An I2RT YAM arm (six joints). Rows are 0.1 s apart.
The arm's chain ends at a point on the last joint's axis. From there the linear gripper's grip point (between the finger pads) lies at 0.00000 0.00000 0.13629 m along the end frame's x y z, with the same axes.
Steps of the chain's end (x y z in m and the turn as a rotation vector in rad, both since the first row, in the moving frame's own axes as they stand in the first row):
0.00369 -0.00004 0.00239 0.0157 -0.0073 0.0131
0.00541 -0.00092 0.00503 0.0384 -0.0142 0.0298
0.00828 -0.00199 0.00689 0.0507 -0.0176 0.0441
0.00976 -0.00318 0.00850 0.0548 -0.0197 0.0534
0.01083 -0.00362 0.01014 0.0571 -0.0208 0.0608
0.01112 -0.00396 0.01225 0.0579 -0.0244 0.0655
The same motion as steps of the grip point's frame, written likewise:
0.00271 -0.00219 0.00237 0.0157 -0.0073 0.0131
0.00355 -0.00618 0.00492 0.0384 -0.0142 0.0298
0.00604 -0.00895 0.00669 0.0507 -0.0176 0.0441
0.00728 -0.01071 0.00827 0.0548 -0.0197 0.0534
0.00824 -0.01148 0.00989 0.0571 -0.0208 0.0608
0.00806 -0.01195 0.01198 0.0579 -0.0244 0.0655

